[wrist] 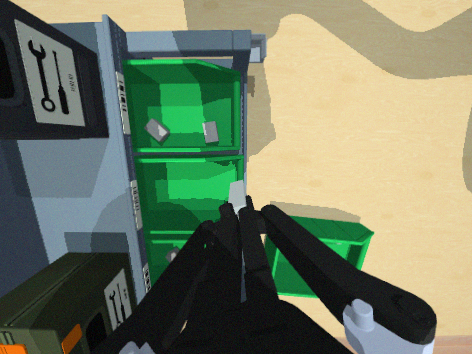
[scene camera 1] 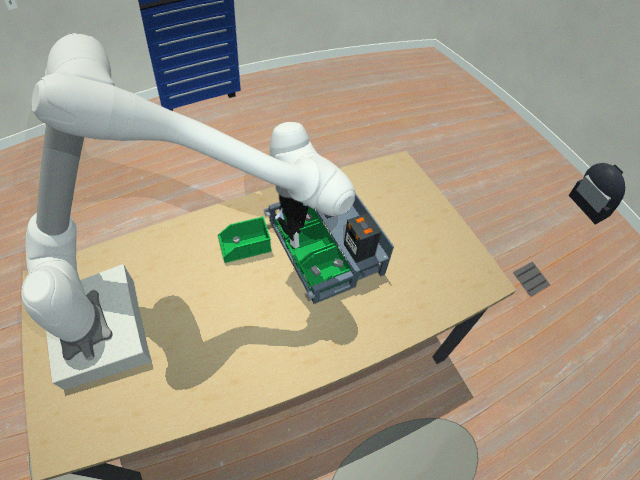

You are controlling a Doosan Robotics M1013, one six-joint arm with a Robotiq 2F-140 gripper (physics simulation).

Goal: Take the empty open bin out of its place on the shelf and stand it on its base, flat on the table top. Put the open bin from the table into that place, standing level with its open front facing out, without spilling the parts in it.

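Frame: origin at the arm's base, x back, y right, z up, level; centimetres.
Seen in the pictures: gripper, fingertip midpoint: (wrist: 239, 191) (scene camera 1: 294, 245); arm's base at its link origin: (scene camera 1: 81, 325).
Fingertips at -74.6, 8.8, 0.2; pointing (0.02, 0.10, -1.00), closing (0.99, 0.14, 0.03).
Offsets run from my fingertips to a thing's middle, as dx, dy, dz. "spot": to the spot under its first point. Level surfaces: height alone.
The empty open bin {-7.9, -0.2, -4.9} (scene camera 1: 316, 235) (wrist: 200, 192) is green and sits in the middle place of the grey-blue shelf {spot: -3.3, +17.1, -7.6} (scene camera 1: 331, 291) (wrist: 180, 42), between two green bins that hold grey parts. My gripper (scene camera 1: 294, 238) (wrist: 239, 191) is shut with nothing between its fingers. Its light fingertips are over the edge of the empty bin on the side facing the table bin; whether they touch it is unclear. The open bin from the table {+11.7, -14.7, -5.5} (scene camera 1: 253, 241) (wrist: 320, 229) is green and stands on the table top beside the shelf. A grey part shows in it in the scene view. The gripper partly hides it in the wrist view.
The neighbouring bins {-7.0, +10.9, -4.9} (scene camera 1: 327, 266) (wrist: 175, 100) fill the places on both sides. A black toolbox {-16.4, +12.9, +7.1} (scene camera 1: 361, 241) (wrist: 55, 75) and an olive toolbox {-19.7, -10.2, +5.8} (wrist: 65, 290) stand on the shelf's other side. The robot's pale base block (scene camera 1: 124, 330) stands at the left of the table {dz -9.2} (scene camera 1: 248, 392).
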